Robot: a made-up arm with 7 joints. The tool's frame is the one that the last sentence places.
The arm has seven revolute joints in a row. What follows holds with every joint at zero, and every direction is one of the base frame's.
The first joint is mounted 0.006 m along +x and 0.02 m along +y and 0.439 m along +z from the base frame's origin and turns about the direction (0, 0.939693, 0.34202).
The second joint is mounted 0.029 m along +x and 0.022 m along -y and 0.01 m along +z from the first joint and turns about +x.
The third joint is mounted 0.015 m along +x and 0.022 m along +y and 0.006 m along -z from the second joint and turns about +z.
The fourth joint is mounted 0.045 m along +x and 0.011 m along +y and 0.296 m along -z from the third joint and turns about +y.
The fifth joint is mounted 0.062 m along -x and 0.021 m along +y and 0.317 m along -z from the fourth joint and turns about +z.
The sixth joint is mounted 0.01 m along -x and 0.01 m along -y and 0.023 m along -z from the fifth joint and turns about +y.
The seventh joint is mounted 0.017 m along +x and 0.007 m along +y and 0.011 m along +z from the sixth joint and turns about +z.
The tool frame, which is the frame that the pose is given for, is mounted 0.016 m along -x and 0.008 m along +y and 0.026 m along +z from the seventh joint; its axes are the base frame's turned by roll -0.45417, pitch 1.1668 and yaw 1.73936 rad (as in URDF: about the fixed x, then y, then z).
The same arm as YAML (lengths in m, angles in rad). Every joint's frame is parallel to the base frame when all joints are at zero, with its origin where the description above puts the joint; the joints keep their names.
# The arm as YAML. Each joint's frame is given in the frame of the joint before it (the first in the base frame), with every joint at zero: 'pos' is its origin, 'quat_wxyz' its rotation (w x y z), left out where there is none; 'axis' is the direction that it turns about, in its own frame. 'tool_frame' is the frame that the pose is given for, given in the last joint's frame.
length_unit: m
angle_unit: rad
joints:
  - joint: joint 1
    pos: [0.006, 0.02, 0.439]
    axis: [0.0, 0.9397, 0.342]
  - joint: joint 2
    pos: [0.029, -0.022, 0.01]
    axis: "+x"
  - joint: joint 3
    pos: [0.015, 0.022, -0.006]
    axis: "+z"
  - joint: joint 4
    pos: [0.045, 0.011, -0.296]
    axis: "+y"
  - joint: joint 5
    pos: [-0.062, 0.021, -0.317]
    axis: "+z"
  - joint: joint 6
    pos: [-0.01, -0.01, -0.023]
    axis: "+y"
  - joint: joint 7
    pos: [0.017, 0.007, 0.011]
    axis: "+z"
tool_frame:
  pos: [-0.016, 0.008, 0.026]
  quat_wxyz: [0.429784, -0.53133, 0.202646, 0.701362]

